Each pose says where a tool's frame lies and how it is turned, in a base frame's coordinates. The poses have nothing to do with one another.
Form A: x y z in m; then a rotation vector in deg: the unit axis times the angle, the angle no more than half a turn.
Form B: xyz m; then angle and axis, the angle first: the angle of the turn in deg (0 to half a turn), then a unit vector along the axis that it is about. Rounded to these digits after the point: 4 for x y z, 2 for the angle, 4 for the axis.
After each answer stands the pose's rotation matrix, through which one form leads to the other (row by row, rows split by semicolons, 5 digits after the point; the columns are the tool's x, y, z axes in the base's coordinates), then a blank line. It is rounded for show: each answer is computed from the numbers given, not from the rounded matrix.
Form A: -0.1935 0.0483 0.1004 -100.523 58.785 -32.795
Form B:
-0.1935 0.0483 0.1004 120.98 -0.8309 0.4859 -0.2711
0.53105 -0.37916 0.75777; -0.84398 -0.15709 0.51286; -0.07541 -0.91190 -0.40342

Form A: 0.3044 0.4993 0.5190 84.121 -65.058 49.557
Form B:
0.3044 0.4993 0.5190 117.32 0.7170 -0.5545 0.4224
0.29105 -0.95536 -0.05078; -0.20482 -0.01038 -0.97874; 0.93453 0.29527 -0.19870

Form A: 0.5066 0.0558 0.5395 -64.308 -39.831 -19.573
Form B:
0.5066 0.0558 0.5395 78.14 -0.8230 -0.5098 -0.2505
0.74371 0.57845 -0.33510; 0.08815 0.41204 0.90689; 0.66266 -0.70401 0.25545

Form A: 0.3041 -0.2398 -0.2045 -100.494 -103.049 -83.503
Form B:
0.3041 -0.2398 -0.2045 166.41 -0.6039 -0.6193 -0.5018
-0.25279 0.85543 0.45204; 0.61953 -0.21575 0.75474; 0.74315 0.47085 -0.47543

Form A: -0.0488 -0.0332 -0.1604 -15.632 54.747 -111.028
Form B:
-0.0488 -0.0332 -0.1604 124.78 -0.1253 0.4388 -0.8898
-0.54571 0.64458 0.53546; -0.81722 -0.26804 -0.51020; -0.18534 -0.71601 0.67304

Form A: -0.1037 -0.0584 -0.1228 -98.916 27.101 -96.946
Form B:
-0.1037 -0.0584 -0.1228 141.13 -0.7009 0.1920 -0.6869
0.09515 0.19172 0.97683; -0.67048 -0.71297 0.20525; 0.73580 -0.67447 0.06070

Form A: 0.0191 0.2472 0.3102 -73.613 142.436 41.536
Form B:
0.0191 0.2472 0.3102 165.63 -0.4445 0.8600 0.2508
-0.57981 -0.81473 -0.00595; -0.69022 0.48729 0.53492; -0.43292 0.31425 -0.84488

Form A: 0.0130 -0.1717 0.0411 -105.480 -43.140 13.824
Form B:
0.0130 -0.1717 0.0411 114.80 -0.9188 -0.3758 0.1204
0.77897 0.38079 -0.49820; 0.59943 -0.21894 0.76990; 0.18409 -0.89836 -0.39881

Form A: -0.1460 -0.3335 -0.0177 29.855 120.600 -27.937
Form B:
-0.1460 -0.3335 -0.0177 127.34 0.2344 0.9471 -0.2194
-0.51828 0.53113 0.67029; 0.18230 0.83437 -0.52019; -0.83556 -0.14741 -0.52926

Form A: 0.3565 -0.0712 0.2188 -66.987 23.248 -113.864
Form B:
0.3565 -0.0712 0.2188 134.14 -0.4994 0.1733 -0.8489
-0.27331 0.46238 0.84351; -0.75603 -0.64542 0.10883; 0.59474 -0.60797 0.52598

